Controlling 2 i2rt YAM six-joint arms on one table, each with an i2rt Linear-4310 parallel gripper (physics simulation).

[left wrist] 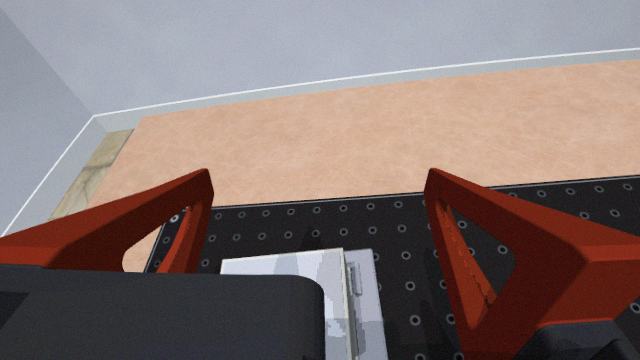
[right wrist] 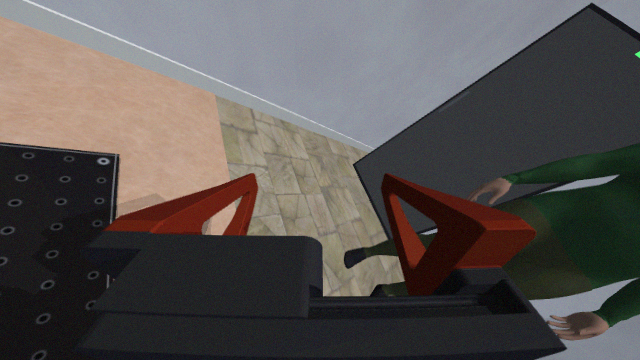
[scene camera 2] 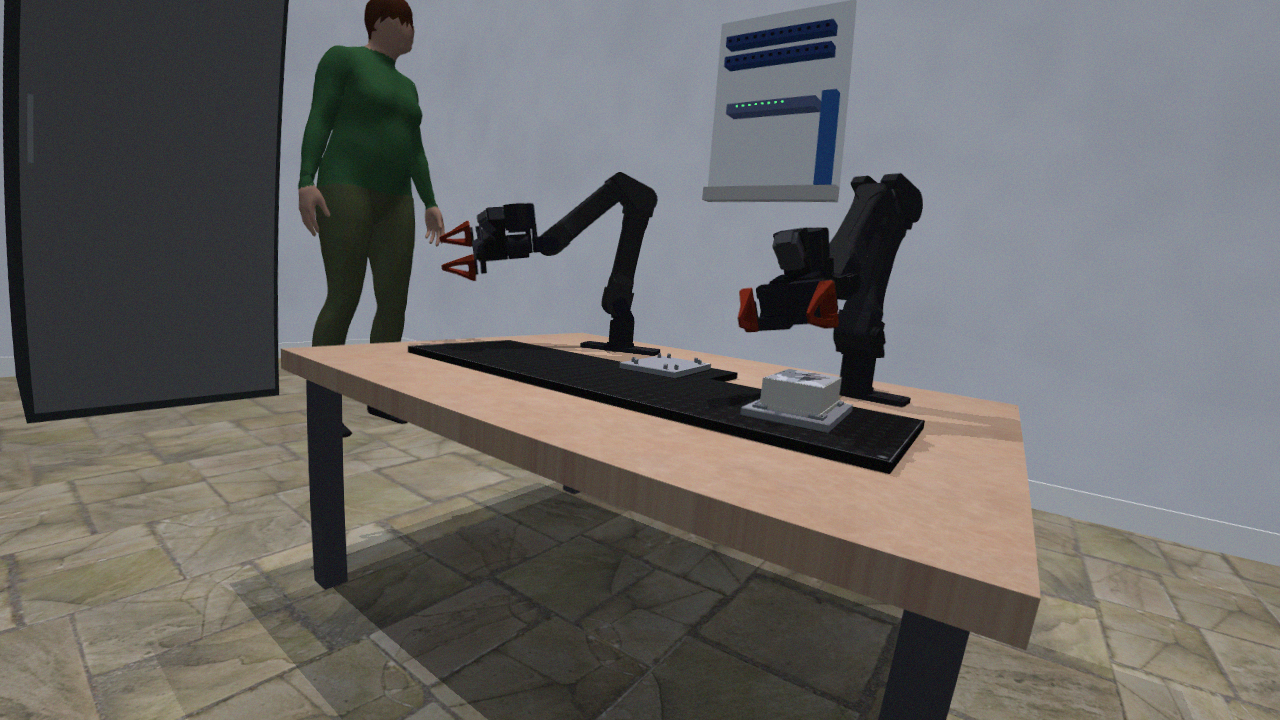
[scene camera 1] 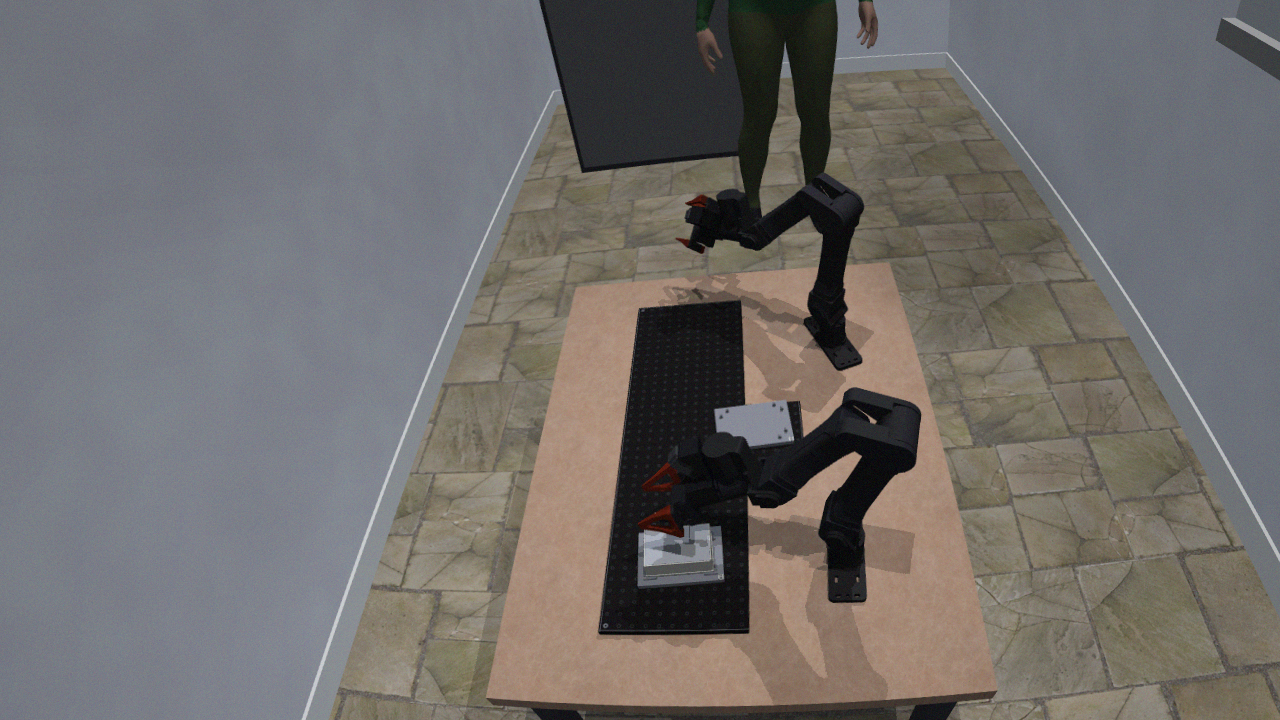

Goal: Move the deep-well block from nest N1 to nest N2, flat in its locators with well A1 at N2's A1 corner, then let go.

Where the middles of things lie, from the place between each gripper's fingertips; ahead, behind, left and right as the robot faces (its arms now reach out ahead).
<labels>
My left gripper is now 60 mm past the white deep-well block (scene camera 1: 664, 555), 30 mm to the right of it and 100 mm above it. Also, from my left hand: grey nest plate (scene camera 1: 760, 424) (190 mm behind, 300 mm to the right, 130 mm below).
I see the grey nest plate 180 mm behind my right hand, 540 mm to the left of it and 190 mm below it. Round my right hand: white deep-well block 60 mm behind, 870 mm to the left, 160 mm below.
</labels>
